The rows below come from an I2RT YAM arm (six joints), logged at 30 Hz.
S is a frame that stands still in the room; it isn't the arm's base.
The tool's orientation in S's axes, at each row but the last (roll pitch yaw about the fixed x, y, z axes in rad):
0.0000 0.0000 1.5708
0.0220 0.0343 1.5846
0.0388 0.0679 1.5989
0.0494 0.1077 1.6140
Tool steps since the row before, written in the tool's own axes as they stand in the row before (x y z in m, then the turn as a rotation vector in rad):
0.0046 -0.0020 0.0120 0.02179 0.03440 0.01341
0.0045 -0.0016 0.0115 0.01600 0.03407 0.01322
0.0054 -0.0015 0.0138 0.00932 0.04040 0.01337
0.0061 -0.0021 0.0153 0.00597 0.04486 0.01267
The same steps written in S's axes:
0.0020 0.0046 0.0120 -0.03440 0.02179 0.01341
0.0018 0.0049 0.0113 -0.03400 0.01600 0.01341
0.0019 0.0064 0.0133 -0.04012 0.00919 0.01426
0.0025 0.0078 0.0144 -0.04446 0.00562 0.01414

